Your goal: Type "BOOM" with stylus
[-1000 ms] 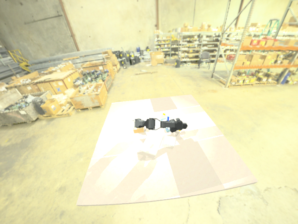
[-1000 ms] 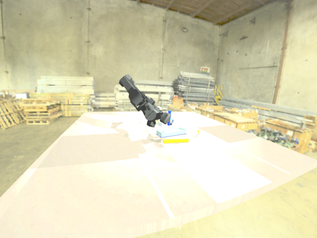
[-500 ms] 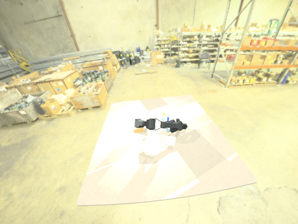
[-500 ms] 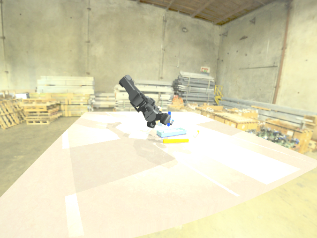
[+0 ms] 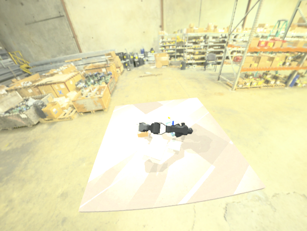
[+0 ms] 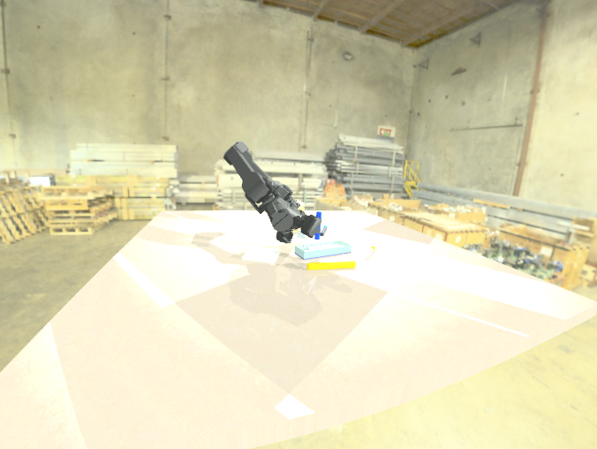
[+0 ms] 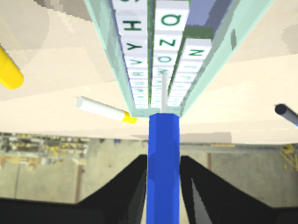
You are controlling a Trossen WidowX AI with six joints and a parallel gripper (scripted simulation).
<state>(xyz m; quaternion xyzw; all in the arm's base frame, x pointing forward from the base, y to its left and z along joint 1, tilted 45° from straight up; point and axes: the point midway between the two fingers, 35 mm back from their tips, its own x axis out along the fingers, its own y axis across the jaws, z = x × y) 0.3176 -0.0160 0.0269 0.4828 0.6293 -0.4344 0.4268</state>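
My gripper tip is now 12 cm short of the yellow marker and 7 cm above it. Round my gripper tip: thin white tip (5 cm below); yellow-and-white pen (2 cm ahead, 20 cm to the left, 7 cm below); blue stylus (1 cm below).
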